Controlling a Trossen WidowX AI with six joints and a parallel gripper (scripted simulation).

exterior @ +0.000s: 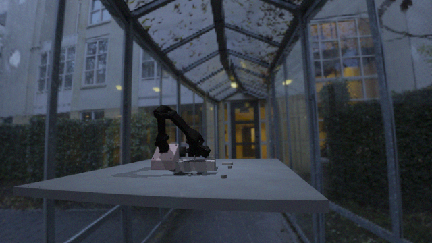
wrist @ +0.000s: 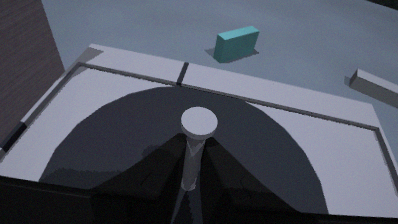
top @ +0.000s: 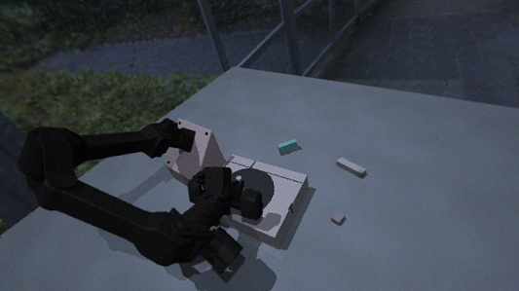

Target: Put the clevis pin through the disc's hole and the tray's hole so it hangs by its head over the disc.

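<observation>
The rimmed steel tray lies 1 cm ahead of my gripper tip, 1 cm to the left of it and 5 cm below it. Round my gripper tip: dark aluminium disc (3 cm below); then teal block (22 cm to the left, 7 cm below); then steel clevis pin (1 cm below).
</observation>
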